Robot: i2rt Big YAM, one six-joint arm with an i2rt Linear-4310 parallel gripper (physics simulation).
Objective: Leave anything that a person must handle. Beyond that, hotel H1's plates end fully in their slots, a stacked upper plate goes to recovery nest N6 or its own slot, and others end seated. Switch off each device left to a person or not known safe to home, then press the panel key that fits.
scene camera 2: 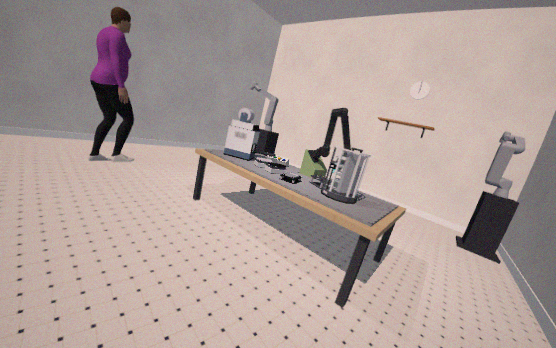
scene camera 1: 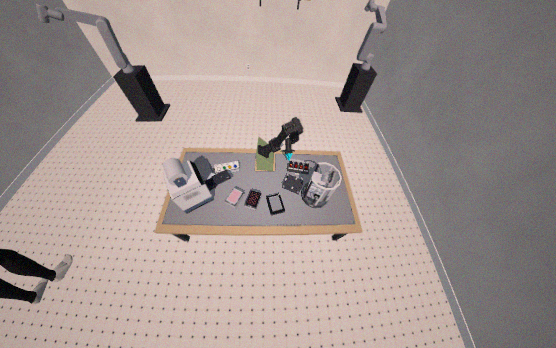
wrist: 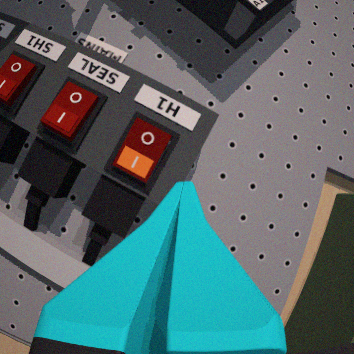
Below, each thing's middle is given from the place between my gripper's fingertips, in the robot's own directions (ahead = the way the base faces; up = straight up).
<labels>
I see the clear round plate hotel [scene camera 2: 346, 170] 32 cm ahead of my hand, 22 cm to the left of it and 8 cm above it.
</labels>
